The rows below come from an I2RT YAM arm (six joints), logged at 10 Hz.
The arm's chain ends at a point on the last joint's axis. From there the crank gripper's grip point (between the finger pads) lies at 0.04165 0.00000 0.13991 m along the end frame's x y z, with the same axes.
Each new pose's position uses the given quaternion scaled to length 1; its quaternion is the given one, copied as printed.
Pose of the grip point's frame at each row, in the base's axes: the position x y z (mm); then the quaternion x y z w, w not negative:
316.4 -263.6 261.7 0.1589 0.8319 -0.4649 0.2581
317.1 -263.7 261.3 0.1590 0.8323 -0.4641 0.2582
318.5 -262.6 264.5 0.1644 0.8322 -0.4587 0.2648
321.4 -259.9 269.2 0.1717 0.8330 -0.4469 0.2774
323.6 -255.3 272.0 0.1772 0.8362 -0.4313 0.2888
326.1 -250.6 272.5 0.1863 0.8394 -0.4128 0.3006
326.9 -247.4 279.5 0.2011 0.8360 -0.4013 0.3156
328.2 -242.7 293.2 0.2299 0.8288 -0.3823 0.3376
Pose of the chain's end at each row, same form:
311.0 -144.9 346.5 0.1589 0.8319 -0.4649 0.2581
311.6 -145.2 346.3 0.1590 0.8323 -0.4641 0.2582
311.5 -144.9 350.6 0.1644 0.8322 -0.4587 0.2648
311.0 -144.0 357.3 0.1717 0.8330 -0.4469 0.2774
309.5 -142.0 363.0 0.1772 0.8362 -0.4313 0.2888
308.2 -140.7 366.9 0.1863 0.8394 -0.4128 0.3006
305.6 -139.2 375.2 0.2011 0.8360 -0.4013 0.3156
302.2 -137.4 390.9 0.2299 0.8288 -0.3823 0.3376

